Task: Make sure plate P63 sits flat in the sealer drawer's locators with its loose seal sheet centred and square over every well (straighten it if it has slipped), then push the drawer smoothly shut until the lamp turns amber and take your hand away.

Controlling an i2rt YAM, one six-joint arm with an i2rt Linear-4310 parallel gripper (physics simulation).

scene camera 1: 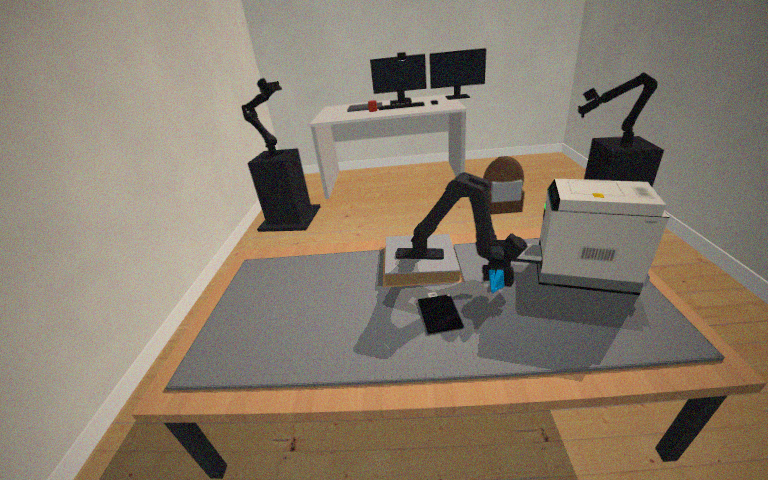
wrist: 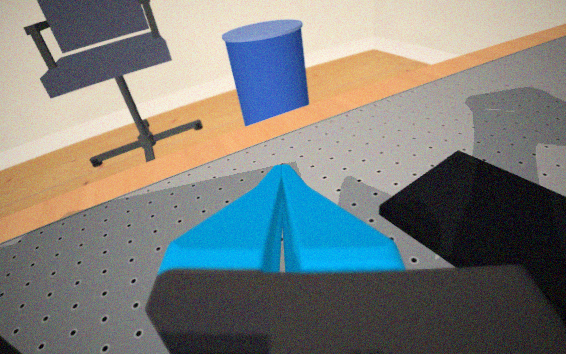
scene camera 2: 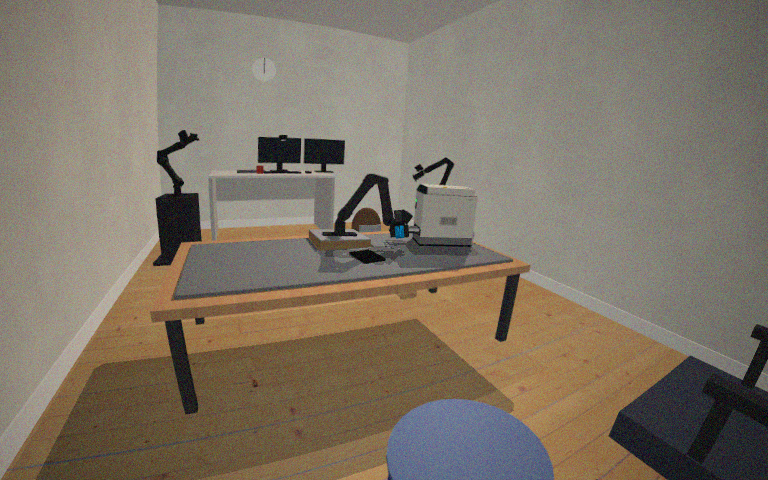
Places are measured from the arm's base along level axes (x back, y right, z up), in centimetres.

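Pixels of known places: gripper, fingertip midpoint: (scene camera 1: pixel 492 291) (wrist: pixel 282 177) (scene camera 2: pixel 400 235); arm's base, link origin: (scene camera 1: pixel 419 254) (scene camera 2: pixel 339 234).
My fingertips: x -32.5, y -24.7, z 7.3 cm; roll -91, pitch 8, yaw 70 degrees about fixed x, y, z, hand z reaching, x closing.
Note:
For each thing: its top centre in the pictures, then the offset to it from my fingertips. Level surfaces: height alone.
- white sealer, top centre: (scene camera 1: pixel 605 190) (scene camera 2: pixel 447 186) dx +22.6, dy -38.6, dz +24.0 cm
- black flat block, top centre: (wrist: pixel 512 214) (scene camera 1: pixel 439 310) (scene camera 2: pixel 367 254) dx +1.1, dy +17.0, dz -9.6 cm
- grey mat, surface height: dz -11.4 cm
- tiny white item, top centre: (scene camera 1: pixel 432 294) dx +11.4, dy +19.5, dz -11.4 cm
The white sealer (scene camera 1: pixel 600 234) (scene camera 2: pixel 447 212) stands at the right of the table, and its small lamp (scene camera 1: pixel 544 206) (scene camera 2: pixel 415 200) is green. Part of its open drawer (scene camera 1: pixel 531 253) sticks out to the left in scene camera 1, beside and partly behind my wrist. Plate P63, its seal sheet and the locators cannot be made out in any view. My gripper (scene camera 1: pixel 496 280) (scene camera 2: pixel 399 230) (wrist: pixel 282 177) is shut and empty, its blue fingertips meeting. It hangs above the mat, to the left of the sealer and close to the drawer's outer end. The sealer does not show in the wrist view.
A black flat block (scene camera 1: pixel 440 314) (scene camera 2: pixel 367 256) (wrist: pixel 480 215) lies on the grey mat (scene camera 1: pixel 294 339) (scene camera 2: pixel 237 271) (wrist: pixel 90 260). A tiny white item (scene camera 1: pixel 432 294) lies behind it. The arm stands on a raised base (scene camera 1: pixel 421 277). A blue bin (scene camera 2: pixel 470 441) (wrist: pixel 270 70) stands beyond the table.

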